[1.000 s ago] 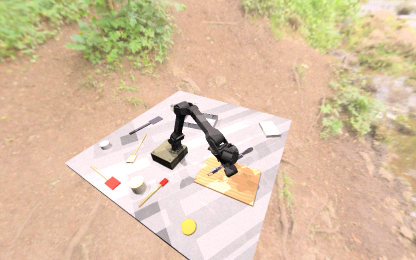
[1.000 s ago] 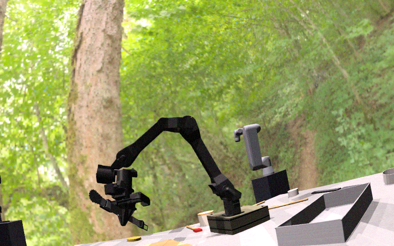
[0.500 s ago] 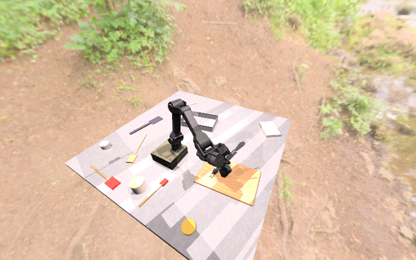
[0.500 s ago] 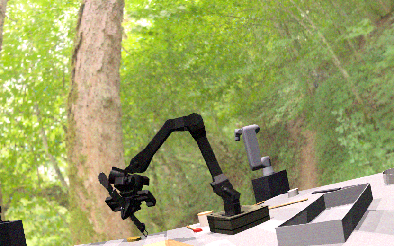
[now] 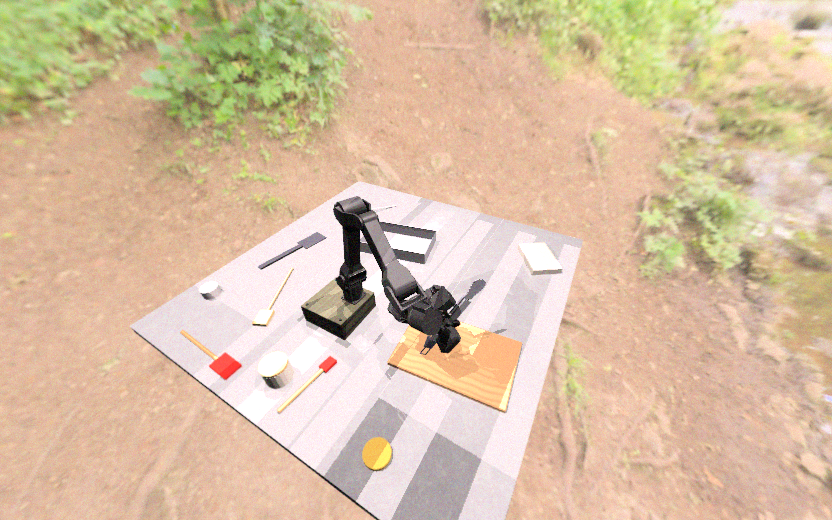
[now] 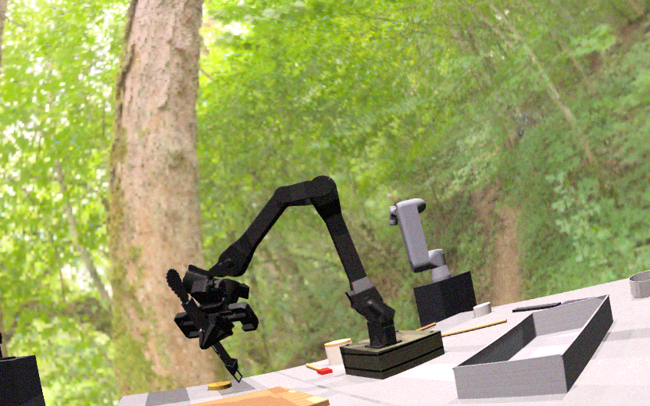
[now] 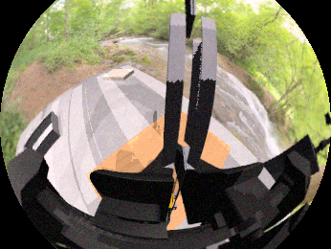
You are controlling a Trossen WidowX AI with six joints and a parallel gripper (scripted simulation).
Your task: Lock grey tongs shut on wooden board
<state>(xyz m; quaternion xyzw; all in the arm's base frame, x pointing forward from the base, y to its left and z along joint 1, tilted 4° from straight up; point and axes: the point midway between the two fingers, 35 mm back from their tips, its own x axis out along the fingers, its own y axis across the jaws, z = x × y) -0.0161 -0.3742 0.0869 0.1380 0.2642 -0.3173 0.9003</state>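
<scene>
My gripper tip is 140 mm above the wooden board. The rest, counted from my gripper tip: white block (600 mm ahead, 100 mm to the right, 140 mm below); roasting tin (390 mm ahead, 470 mm to the left, 120 mm below); yellow disc (350 mm behind, 40 mm to the left, 140 mm below).
</scene>
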